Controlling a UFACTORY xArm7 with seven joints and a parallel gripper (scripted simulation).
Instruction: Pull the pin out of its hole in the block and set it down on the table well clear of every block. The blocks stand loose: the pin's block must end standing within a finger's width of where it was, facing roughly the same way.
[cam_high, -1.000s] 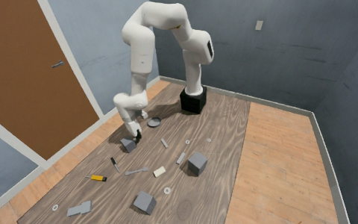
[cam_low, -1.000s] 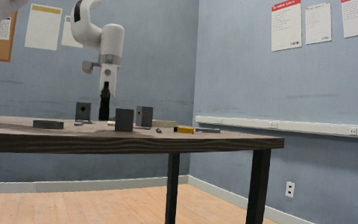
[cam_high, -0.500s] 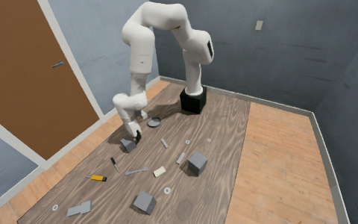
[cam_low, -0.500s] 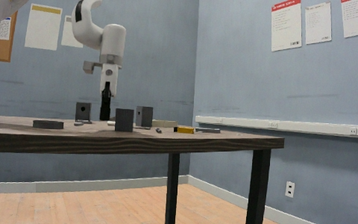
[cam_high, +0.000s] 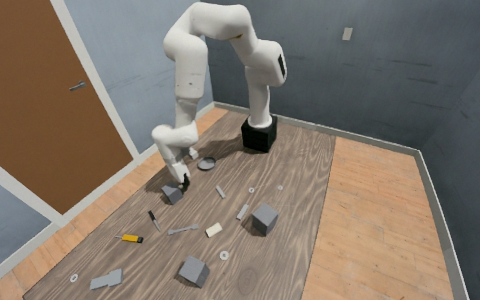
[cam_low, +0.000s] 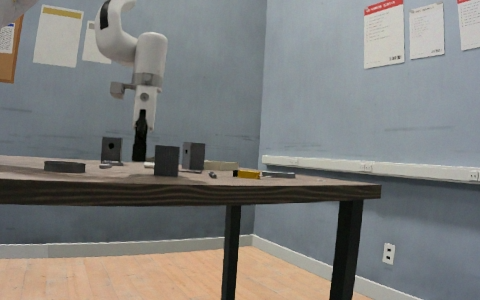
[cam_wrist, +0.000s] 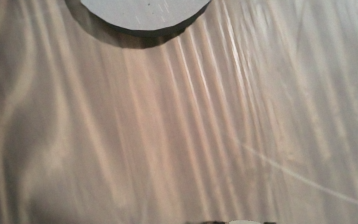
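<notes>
Right now the grey block is 5 cm ahead of my hand, 2 cm to the right of it and 1 cm below it. From my hand the other things lie so: round dish 17 cm behind, 1 cm to the left, 4 cm below; short bar 4 cm behind, 16 cm to the left, 4 cm below; cream pin 1 cm ahead, 1 cm to the right, 1 cm below.
</notes>
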